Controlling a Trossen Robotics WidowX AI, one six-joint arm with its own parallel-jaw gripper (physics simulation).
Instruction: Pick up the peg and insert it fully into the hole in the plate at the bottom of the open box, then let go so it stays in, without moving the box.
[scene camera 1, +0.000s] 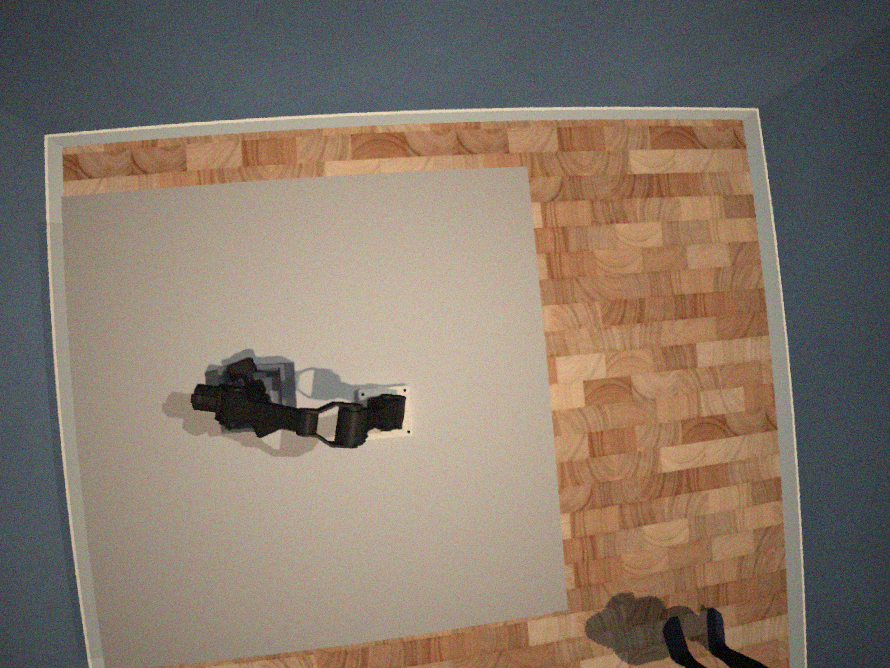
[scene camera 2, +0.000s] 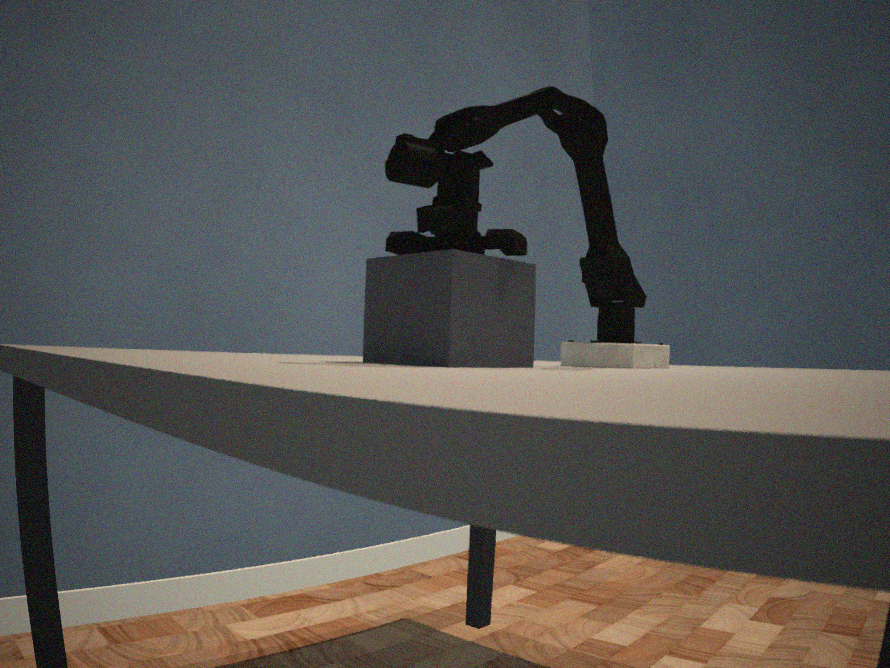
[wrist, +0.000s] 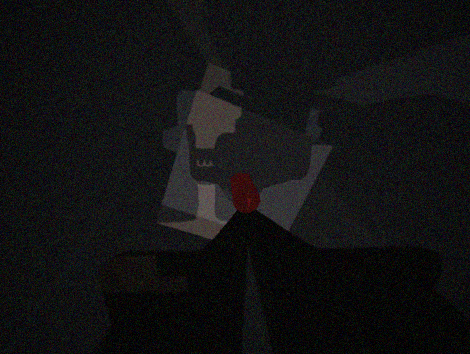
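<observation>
The grey open box stands on the table, partly under the arm in the overhead view. My gripper points down into the box, its fingertips below the rim and hidden by the walls in the side view. Its fingers are shut with nothing between them. The red peg shows just beyond the fingertips, over the middle of the pale plate on the box bottom. Its lower part, the hole and how deep the peg sits cannot be made out in the dark wrist view.
The box walls surround the fingers closely. The arm's white base is fixed on the table beside the box. A person's dark legs show on the wood floor at the lower right, away from the table.
</observation>
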